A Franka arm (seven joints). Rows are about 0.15 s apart.
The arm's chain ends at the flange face. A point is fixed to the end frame.
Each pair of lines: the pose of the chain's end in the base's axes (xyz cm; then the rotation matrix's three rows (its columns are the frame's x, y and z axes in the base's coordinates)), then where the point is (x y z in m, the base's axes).
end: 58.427, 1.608, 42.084; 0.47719, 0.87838, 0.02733; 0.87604, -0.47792, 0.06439; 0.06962, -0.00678, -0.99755
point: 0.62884 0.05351 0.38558
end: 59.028, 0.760, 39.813; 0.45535, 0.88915, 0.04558; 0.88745, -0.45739, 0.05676; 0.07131, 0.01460, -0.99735
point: 0.63466 0.04576 0.36343
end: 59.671, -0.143, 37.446; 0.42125, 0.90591, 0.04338; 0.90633, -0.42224, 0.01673; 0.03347, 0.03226, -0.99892
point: 0.63961 0.03691 0.33812
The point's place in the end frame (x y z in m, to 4 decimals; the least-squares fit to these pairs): 0.0516 0.0215 0.0388
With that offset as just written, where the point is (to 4 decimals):
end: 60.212, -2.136, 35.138; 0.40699, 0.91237, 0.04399; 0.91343, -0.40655, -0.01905; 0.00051, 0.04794, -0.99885
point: 0.6444 0.0163 0.3137
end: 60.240, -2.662, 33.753; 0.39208, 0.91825, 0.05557; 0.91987, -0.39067, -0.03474; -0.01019, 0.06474, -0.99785
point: 0.6445 0.0111 0.2997
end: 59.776, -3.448, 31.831; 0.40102, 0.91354, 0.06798; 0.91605, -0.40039, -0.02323; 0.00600, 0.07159, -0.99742
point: 0.6407 0.0033 0.2815
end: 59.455, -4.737, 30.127; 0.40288, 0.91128, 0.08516; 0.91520, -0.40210, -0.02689; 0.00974, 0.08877, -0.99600
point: 0.6382 -0.0098 0.2650
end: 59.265, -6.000, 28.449; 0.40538, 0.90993, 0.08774; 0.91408, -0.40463, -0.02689; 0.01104, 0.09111, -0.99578
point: 0.6365 -0.0226 0.2484
